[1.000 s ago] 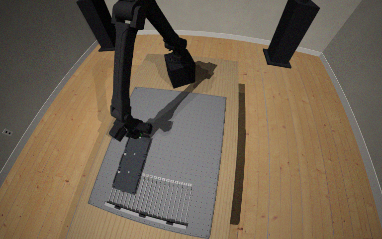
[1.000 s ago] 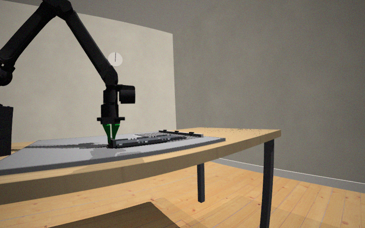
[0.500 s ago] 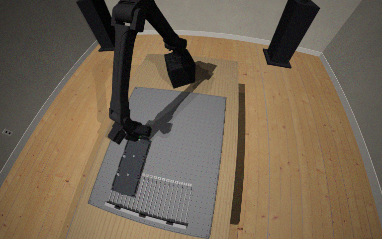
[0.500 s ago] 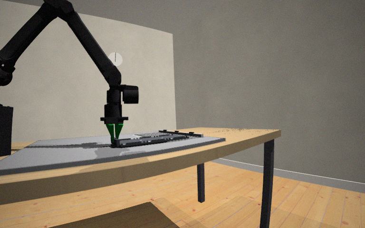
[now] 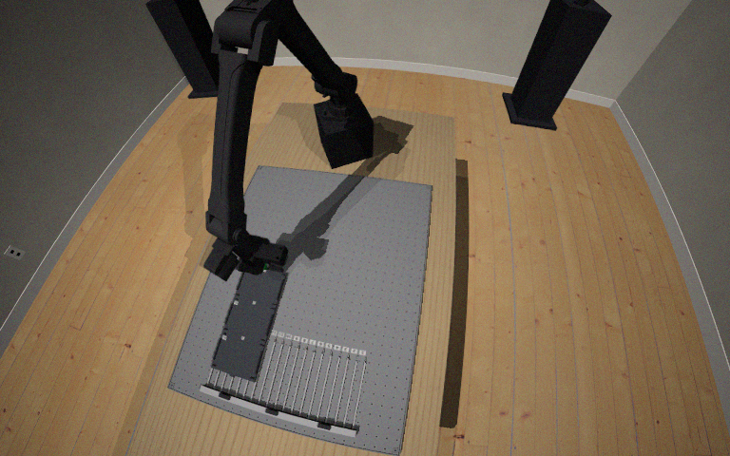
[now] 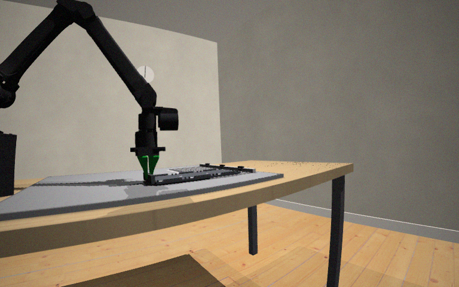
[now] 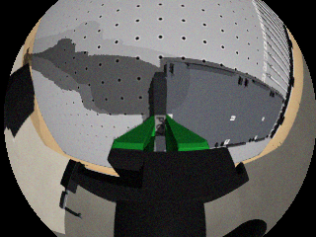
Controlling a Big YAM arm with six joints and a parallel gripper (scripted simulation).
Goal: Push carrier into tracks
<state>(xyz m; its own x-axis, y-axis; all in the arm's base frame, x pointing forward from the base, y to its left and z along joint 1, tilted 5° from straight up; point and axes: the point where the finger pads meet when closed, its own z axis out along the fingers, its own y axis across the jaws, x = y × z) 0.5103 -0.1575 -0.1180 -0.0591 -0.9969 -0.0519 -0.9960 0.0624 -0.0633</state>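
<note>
Now: the carrier PC7 16 cm ahead of my hand, 1 cm to the right of it and 1 cm below it.
</note>
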